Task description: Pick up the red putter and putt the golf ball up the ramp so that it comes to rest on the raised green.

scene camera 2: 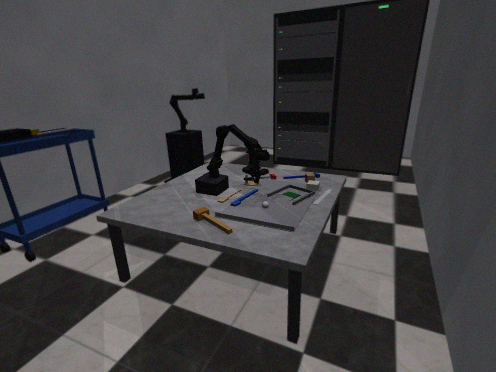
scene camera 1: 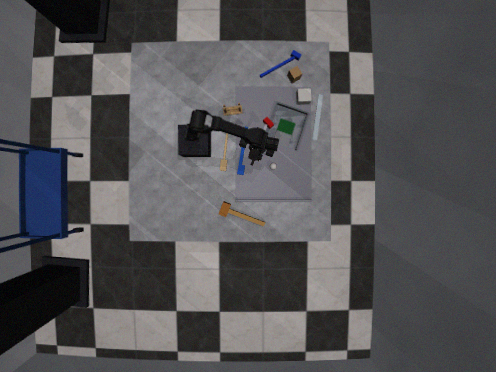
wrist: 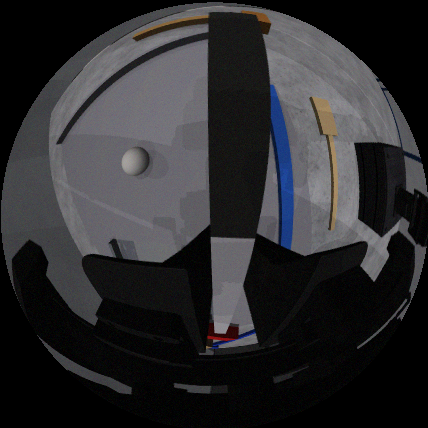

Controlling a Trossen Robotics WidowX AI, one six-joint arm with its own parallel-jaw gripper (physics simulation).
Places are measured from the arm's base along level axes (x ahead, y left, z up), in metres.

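Pixels of known places: gripper, fingertip midpoint: (scene camera 2: pixel 256 183) (wrist: pixel 223 230); arm's base, link origin: (scene camera 2: pixel 214 176) (scene camera 1: pixel 193 135) (wrist: pixel 397 199).
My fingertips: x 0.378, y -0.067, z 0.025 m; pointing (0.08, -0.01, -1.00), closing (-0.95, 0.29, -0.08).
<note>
For each thing: its top centre in the pictures, then the offset to it from my fingertips. "*": a spot on its surface instead. Level surfaces: height alone.
- grey board, surface height: 0.120 m down
- putter's red head, top centre: (wrist: pixel 213 340) (scene camera 1: pixel 268 121) (scene camera 2: pixel 272 174) 0.151 m left, 0.052 m ahead, 0.022 m up
- white golf ball, top centre: (wrist: pixel 126 162) (scene camera 1: pixel 273 166) (scene camera 2: pixel 265 201) 0.084 m right, 0.103 m ahead, 0.078 m down
- blue putter-shaped tool, top centre: (wrist: pixel 280 181) (scene camera 1: pixel 244 150) (scene camera 2: pixel 246 196) 0.006 m left, 0.081 m back, 0.106 m down
- tan tool, surface spot: (wrist: pixel 324 116) (scene camera 1: pixel 224 164) * 0.087 m right, 0.202 m back, 0.113 m down
- orange mallet, surface spot: (scene camera 1: pixel 225 209) * 0.361 m right, 0.177 m back, 0.073 m down
- blue hammer, top centre: (wrist: pixel 230 343) (scene camera 1: pixel 280 62) 0.575 m left, 0.120 m ahead, 0.098 m down
- brown cube, top centre: (scene camera 1: pixel 295 72) 0.498 m left, 0.213 m ahead, 0.063 m down
- white block, top centre: (scene camera 1: pixel 304 94) (scene camera 2: pixel 313 182) 0.365 m left, 0.276 m ahead, 0.075 m down
- pale strip, top centre: (scene camera 2: pixel 323 196) (scene camera 1: pixel 317 117) 0.248 m left, 0.379 m ahead, 0.120 m down
My gripper (scene camera 1: pixel 256 151) (scene camera 2: pixel 253 175) (wrist: pixel 223 230) is shut on the red putter and holds it above the grey board (scene camera 1: pixel 285 189) (scene camera 2: pixel 272 219) (wrist: pixel 165 75). The putter's red head (scene camera 1: pixel 268 122) (scene camera 2: pixel 273 176) (wrist: pixel 226 330) is on the green's side of the gripper; its dark grip (wrist: pixel 237 125) points the other way, and its pale shaft passes between the fingers. The white golf ball (scene camera 1: pixel 273 166) (scene camera 2: pixel 265 204) (wrist: pixel 135 161) rests on the board, apart from the putter. The green (scene camera 1: pixel 286 126) (scene camera 2: pixel 291 195) lies within dark low walls. The ramp is hard to make out.
A blue putter-shaped tool (scene camera 1: pixel 242 160) (scene camera 2: pixel 245 197) (wrist: pixel 285 175) and tan tool (scene camera 1: pixel 223 165) (wrist: pixel 324 116) lie near the arm. A wooden stand (scene camera 1: pixel 232 109), orange mallet (scene camera 1: pixel 225 209), blue hammer (scene camera 1: pixel 279 65), brown cube (scene camera 1: pixel 295 74), white block (scene camera 1: pixel 304 95) and pale strip (scene camera 1: pixel 317 117) surround them.
</note>
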